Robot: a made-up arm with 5 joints. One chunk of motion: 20 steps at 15 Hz.
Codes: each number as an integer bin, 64 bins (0 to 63) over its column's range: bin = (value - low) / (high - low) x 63, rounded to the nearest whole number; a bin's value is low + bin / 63 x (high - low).
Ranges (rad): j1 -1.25..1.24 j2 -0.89..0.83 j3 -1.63..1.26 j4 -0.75..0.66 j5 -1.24..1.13
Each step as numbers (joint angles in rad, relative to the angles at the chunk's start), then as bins.
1 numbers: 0.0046 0.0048 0.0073 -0.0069 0.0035
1 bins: 32 33 36 33 33
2 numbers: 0.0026 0.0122 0.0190 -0.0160 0.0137
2 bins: 32 33 36 33 33
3 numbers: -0.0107 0.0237 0.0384 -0.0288 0.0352
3 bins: 31 33 36 32 34
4 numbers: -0.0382 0.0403 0.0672 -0.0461 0.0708
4 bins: 31 34 37 31 35
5 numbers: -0.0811 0.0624 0.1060 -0.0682 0.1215
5 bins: 30 35 38 30 36
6 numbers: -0.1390 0.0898 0.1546 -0.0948 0.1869
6 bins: 28 36 39 29 38
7 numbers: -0.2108 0.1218 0.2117 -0.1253 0.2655
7 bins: 26 37 40 28 40
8 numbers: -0.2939 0.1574 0.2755 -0.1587 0.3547
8 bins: 24 38 42 26 42
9 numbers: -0.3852 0.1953 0.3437 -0.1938 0.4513
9 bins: 22 40 43 25 45
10 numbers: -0.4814 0.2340 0.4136 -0.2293 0.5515
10 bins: 19 41 45 23 48
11 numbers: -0.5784 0.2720 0.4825 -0.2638 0.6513
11 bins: 17 43 46 22 50
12 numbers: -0.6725 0.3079 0.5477 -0.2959 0.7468
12 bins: 15 44 47 20 53
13 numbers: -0.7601 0.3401 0.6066 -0.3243 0.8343
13 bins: 12 45 49 19 55
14 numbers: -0.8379 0.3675 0.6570 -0.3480 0.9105
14 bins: 10 46 50 18 57
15 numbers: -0.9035 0.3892 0.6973 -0.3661 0.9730
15 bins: 9 47 51 17 59
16 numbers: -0.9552 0.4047 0.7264 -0.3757 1.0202
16 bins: 7 47 51 17 60
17 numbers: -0.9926 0.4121 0.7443 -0.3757 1.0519
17 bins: 7 48 52 17 61
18 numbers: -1.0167 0.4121 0.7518 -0.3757 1.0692
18 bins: 6 48 52 17 61
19 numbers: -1.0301 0.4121 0.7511 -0.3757 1.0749
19 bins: 6 48 52 17 62
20 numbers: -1.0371 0.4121 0.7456 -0.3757 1.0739
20 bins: 5 48 52 17 62
